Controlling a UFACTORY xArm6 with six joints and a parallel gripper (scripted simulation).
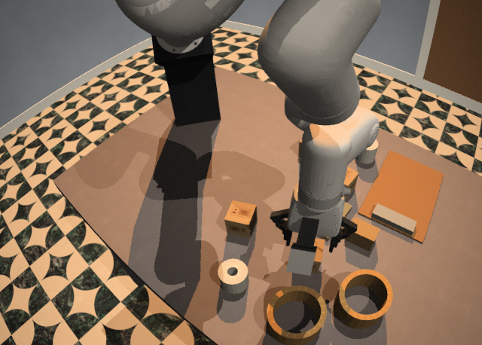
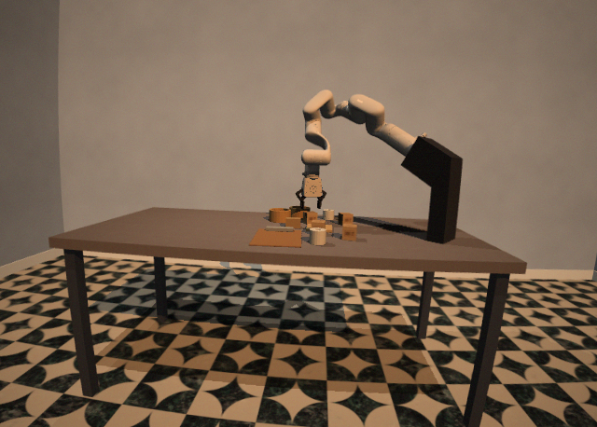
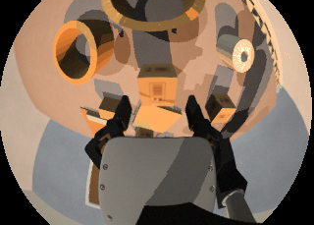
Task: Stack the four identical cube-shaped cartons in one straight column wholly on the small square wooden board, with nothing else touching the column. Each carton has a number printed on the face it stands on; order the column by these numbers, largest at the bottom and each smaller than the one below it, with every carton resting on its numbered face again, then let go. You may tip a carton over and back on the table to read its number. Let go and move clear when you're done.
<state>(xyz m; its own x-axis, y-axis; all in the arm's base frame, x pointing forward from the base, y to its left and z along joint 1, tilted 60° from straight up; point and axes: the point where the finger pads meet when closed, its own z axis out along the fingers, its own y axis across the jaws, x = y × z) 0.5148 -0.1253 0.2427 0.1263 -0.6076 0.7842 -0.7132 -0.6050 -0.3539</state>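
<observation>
My gripper is now 140 mm to the right of the square wooden board, 80 mm above it and 10 mm past it. From my hand the other things lie so: block: 110 mm ahead, 100 mm to the left, 60 mm below; pale cylinder: 390 mm to the left, 60 mm below, 60 mm ahead.
</observation>
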